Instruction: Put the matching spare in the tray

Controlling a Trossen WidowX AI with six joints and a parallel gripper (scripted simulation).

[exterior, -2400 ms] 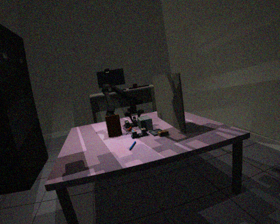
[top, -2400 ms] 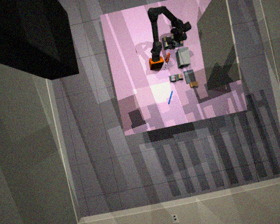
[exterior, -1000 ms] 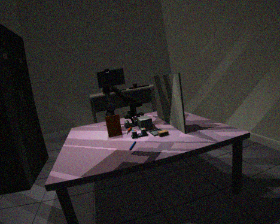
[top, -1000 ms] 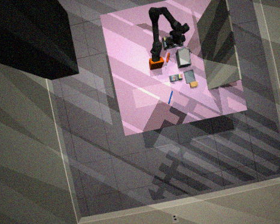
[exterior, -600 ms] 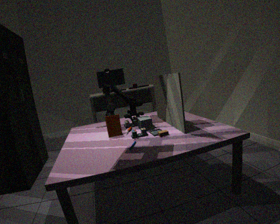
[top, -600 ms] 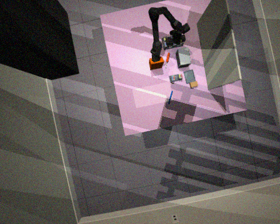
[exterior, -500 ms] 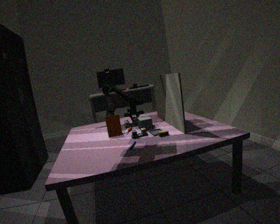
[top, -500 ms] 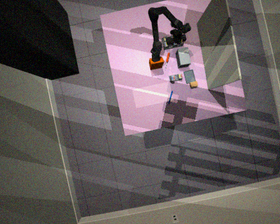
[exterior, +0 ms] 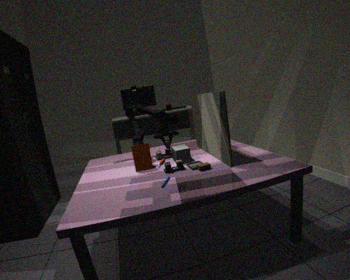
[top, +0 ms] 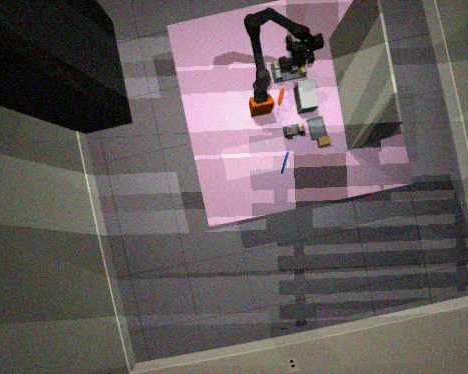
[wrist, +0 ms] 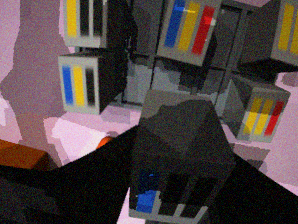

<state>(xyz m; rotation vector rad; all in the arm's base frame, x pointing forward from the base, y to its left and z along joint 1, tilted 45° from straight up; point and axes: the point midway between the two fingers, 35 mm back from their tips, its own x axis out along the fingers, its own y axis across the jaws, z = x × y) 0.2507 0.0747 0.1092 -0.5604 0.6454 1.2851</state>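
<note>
My gripper tip is 360 mm to the left of the grey tray, 90 mm above it and 50 mm short of it. Also, from my gripper tip: blue pen (500 mm to the right, 210 mm behind, 90 mm below); upright panel (260 mm ahead, 210 mm to the right, 130 mm above); mounted unit (160 mm to the right, 40 mm below, 30 mm ahead).
</note>
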